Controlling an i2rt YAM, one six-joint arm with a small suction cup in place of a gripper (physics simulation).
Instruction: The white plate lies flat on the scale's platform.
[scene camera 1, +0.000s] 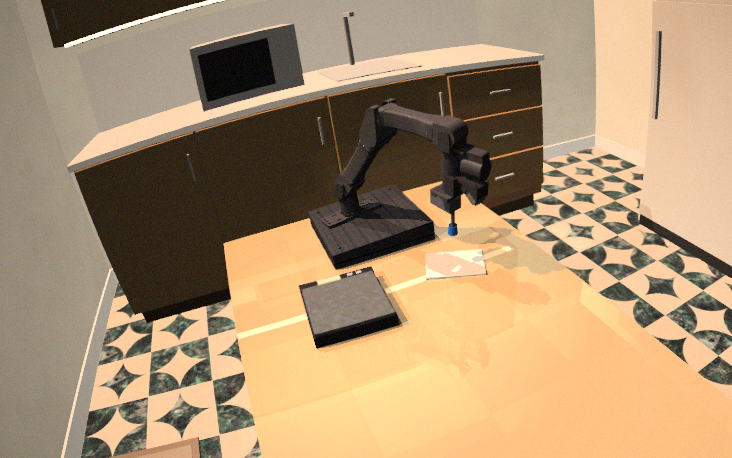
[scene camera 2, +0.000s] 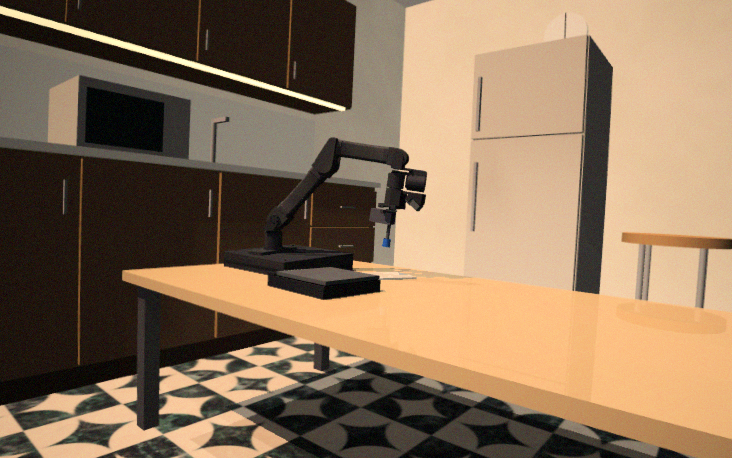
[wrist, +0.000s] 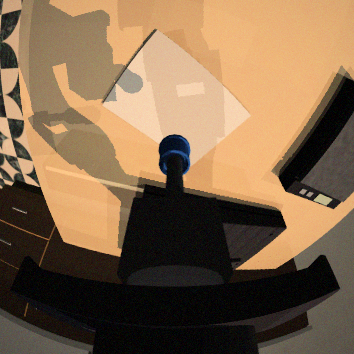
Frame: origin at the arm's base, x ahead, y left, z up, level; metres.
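Where they show: hand, its tool point: (scene camera 1: 452, 232) (scene camera 2: 386, 246) (wrist: 174, 148); arm's base, origin of its link: (scene camera 1: 351, 213) (scene camera 2: 273, 251).
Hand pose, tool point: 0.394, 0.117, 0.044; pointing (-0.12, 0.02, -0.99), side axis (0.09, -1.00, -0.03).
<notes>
Things, the pixels of their centre, and the offset from my tool point, as dx, dy, dz. Level surfaces: height alone.
- white plate, middle of its body: (wrist: 176, 105) (scene camera 1: 455, 263) (scene camera 2: 385, 275) +0.005, -0.001, -0.100
- black scale, middle of its body: (wrist: 345, 157) (scene camera 1: 345, 303) (scene camera 2: 323, 280) -0.018, -0.342, -0.081
- table, height of its surface: dz -0.104
The white plate (scene camera 1: 446, 265) (scene camera 2: 398, 275) (wrist: 192, 112) is a thin rectangle lying flat on the table, right of the scale in the first scene view. The black scale (scene camera 1: 348, 303) (scene camera 2: 329, 276) (wrist: 330, 155) has a grey platform, and nothing lies on it. My suction gripper (scene camera 1: 452, 230) (scene camera 2: 385, 243) (wrist: 174, 154), a blue cup on a thin stem, points down and hangs in the air above the table near the plate's edge on the arm base's side. The cup is apart from the plate and holds nothing, so it is open. In the wrist view the cup covers part of the plate's near edge.
The arm's dark base block (scene camera 1: 372, 224) (scene camera 2: 286, 259) (wrist: 255, 227) stands on the table (scene camera 1: 485, 378) (scene camera 2: 485, 324) behind the scale, towards the kitchen counter. The scale's small buttons and display face the base side. A stool (scene camera 2: 674, 240) stands beyond the table in the second scene view.
</notes>
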